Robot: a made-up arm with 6 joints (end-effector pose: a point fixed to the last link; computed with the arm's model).
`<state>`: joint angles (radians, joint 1 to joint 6).
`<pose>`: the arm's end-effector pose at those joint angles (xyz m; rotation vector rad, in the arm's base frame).
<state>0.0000 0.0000 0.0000 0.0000 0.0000 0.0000</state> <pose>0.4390 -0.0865 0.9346 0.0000 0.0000 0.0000</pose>
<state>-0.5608 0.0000 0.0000 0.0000 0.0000 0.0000</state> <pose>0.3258 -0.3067 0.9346 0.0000 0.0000 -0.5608</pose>
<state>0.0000 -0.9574 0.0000 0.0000 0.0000 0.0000</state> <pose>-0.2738 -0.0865 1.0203 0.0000 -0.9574 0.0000</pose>
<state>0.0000 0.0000 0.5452 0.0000 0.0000 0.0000</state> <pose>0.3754 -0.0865 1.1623 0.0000 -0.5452 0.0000</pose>
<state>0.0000 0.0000 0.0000 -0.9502 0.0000 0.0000</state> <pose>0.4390 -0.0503 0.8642 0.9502 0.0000 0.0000</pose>
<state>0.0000 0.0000 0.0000 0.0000 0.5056 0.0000</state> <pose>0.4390 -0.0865 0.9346 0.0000 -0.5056 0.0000</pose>
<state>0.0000 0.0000 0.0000 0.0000 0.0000 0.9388</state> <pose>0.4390 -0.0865 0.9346 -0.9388 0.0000 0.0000</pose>
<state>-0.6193 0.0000 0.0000 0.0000 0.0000 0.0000</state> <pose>0.3073 -0.3253 0.9346 0.0000 0.0000 -0.6193</pose>
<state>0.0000 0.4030 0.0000 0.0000 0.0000 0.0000</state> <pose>0.6564 -0.0865 0.7109 0.0000 0.4030 0.0000</pose>
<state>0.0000 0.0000 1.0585 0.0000 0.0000 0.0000</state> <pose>0.2152 -0.0865 1.3172 0.0000 -1.0585 0.0000</pose>
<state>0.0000 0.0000 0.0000 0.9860 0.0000 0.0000</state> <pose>0.4390 -0.0477 1.0067 -0.9860 0.0000 0.0000</pose>
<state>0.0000 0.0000 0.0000 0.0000 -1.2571 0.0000</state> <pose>0.4390 -0.0865 0.9346 0.0000 1.2571 0.0000</pose>
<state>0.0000 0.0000 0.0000 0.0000 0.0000 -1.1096</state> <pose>0.4390 -0.0865 0.9346 1.1096 0.0000 0.0000</pose>
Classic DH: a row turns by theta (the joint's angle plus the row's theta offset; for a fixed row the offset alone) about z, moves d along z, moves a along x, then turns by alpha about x. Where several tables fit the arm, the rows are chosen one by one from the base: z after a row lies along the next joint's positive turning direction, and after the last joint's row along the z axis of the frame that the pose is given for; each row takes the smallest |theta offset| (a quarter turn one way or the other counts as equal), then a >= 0, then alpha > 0; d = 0 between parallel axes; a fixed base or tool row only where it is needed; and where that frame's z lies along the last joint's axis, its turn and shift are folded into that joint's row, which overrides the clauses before.
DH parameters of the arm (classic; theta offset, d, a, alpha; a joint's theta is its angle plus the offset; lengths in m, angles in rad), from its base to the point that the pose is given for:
joint 1: 0 0.2907 0 -1.5708
joint 2: -1.5708 0 0.6439 3.1416
joint 3: 0 0 0 -1.5708
joint 4: 0 -0.439 0 1.5708
joint 5: 0 0.0865 0 -1.5708
joint 6: 1.5708 0 0 1.5708
tool (fixed): -1.5708 0 0 0

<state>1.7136 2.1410 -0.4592 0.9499 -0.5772 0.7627</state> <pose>0.0211 0.2072 -0.3434 1.5319 -0.6522 -0.8677</pose>
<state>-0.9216 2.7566 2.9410 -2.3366 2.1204 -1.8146</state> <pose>0.4618 -0.5093 -0.2869 -0.0940 2.3969 0.0679</pose>
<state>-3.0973 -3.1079 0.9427 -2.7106 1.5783 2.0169</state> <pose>0.3231 -0.0643 -0.6770 -2.0129 -0.8962 -0.3825</pose>
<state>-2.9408 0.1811 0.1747 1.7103 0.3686 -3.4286</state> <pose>-0.5420 -0.1226 1.0069 0.6568 -2.0717 -1.7952</pose>
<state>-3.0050 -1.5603 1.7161 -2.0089 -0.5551 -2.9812</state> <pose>1.0843 0.1120 0.3161 1.7438 -0.0864 -0.5845</pose>
